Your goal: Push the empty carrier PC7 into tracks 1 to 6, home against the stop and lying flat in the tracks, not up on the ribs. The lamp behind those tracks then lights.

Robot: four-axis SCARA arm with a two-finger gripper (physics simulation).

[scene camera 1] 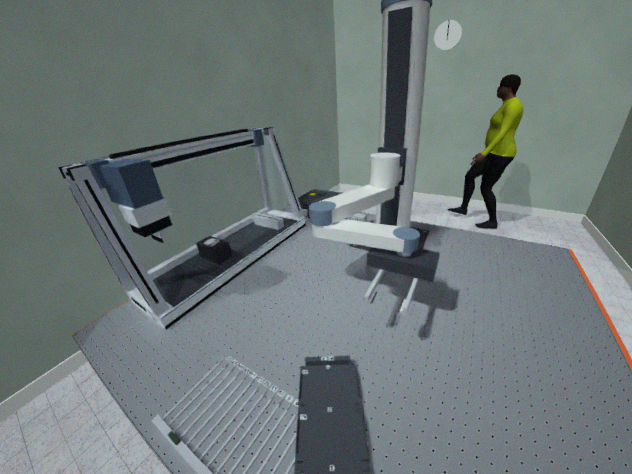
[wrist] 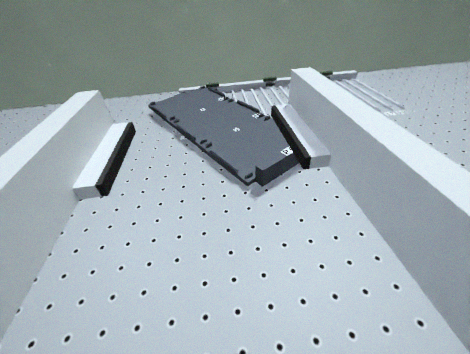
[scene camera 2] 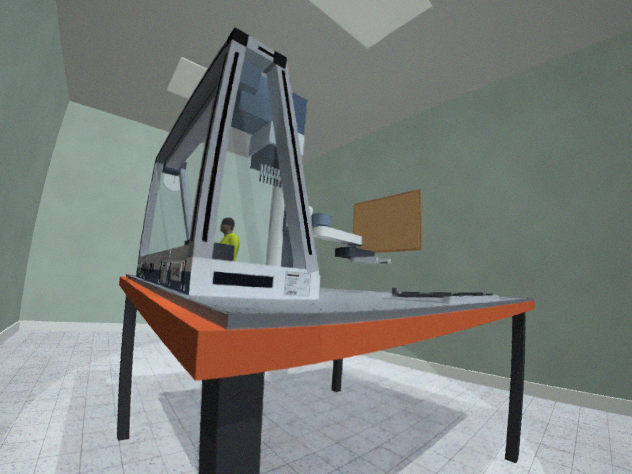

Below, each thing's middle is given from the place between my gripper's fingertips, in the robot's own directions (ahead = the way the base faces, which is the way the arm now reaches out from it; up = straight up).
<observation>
My hand is 26 cm short of the carrier PC7 point(wrist: 248, 144), 13 cm above it and 1 cm to the left of it.
</observation>
